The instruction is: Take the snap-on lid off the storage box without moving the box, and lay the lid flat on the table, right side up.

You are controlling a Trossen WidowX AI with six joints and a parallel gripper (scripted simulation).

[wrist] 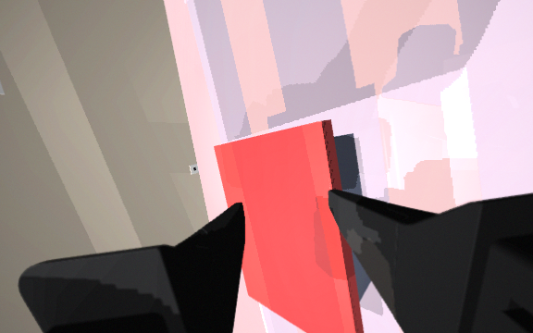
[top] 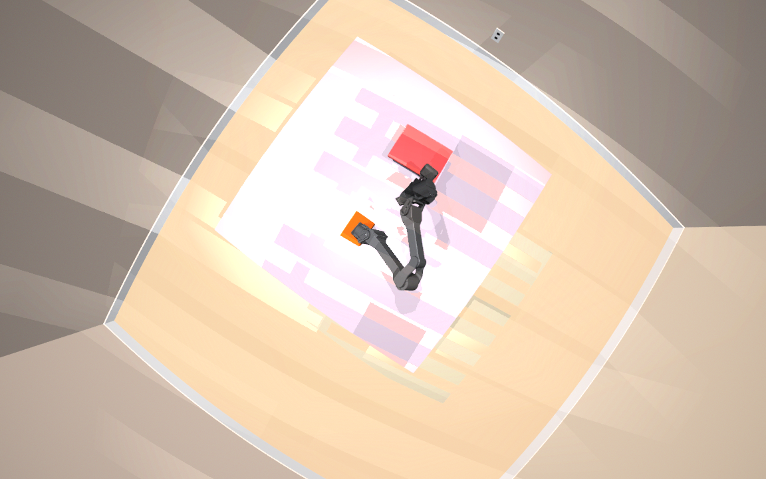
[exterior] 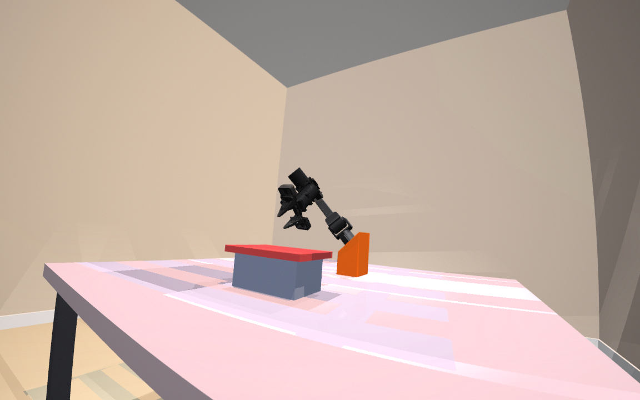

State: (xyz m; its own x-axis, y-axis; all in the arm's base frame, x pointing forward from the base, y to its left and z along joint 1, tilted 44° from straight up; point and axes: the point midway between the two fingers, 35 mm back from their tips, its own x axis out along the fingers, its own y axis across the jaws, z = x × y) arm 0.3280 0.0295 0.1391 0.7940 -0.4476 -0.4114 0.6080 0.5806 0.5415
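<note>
Now: gripper tip 9 cm short of the red lid, 10 cm to the right of it and 8 cm above it. Round my gripper tip: grey-blue storage box (9 cm ahead, 10 cm to the left, 14 cm below).
</note>
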